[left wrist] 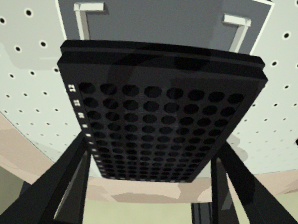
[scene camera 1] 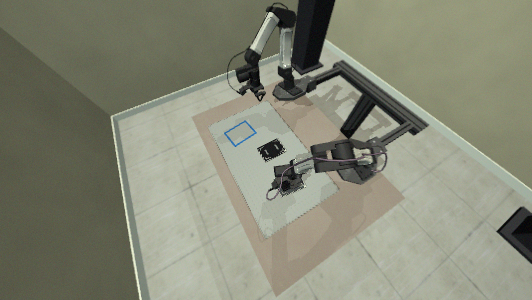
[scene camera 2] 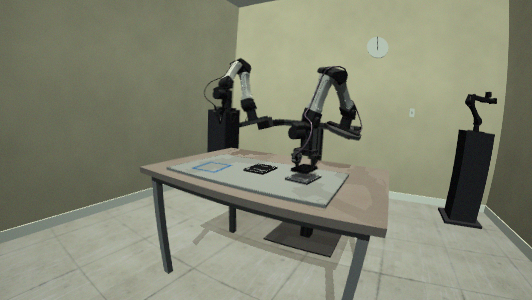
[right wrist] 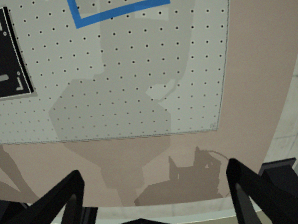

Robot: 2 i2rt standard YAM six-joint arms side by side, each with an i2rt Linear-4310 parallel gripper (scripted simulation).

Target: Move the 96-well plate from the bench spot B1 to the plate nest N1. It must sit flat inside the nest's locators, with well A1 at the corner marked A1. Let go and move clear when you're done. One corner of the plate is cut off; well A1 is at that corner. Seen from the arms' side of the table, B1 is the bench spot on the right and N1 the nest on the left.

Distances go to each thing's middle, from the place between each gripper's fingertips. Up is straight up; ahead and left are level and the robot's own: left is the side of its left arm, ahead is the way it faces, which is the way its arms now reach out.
Scene:
My left hand is right at the black 96-well plate (left wrist: pixel 155 112).
The black 96-well plate lies 55 cm to the left of my right hand, 18 cm below it and 7 cm ahead of it.

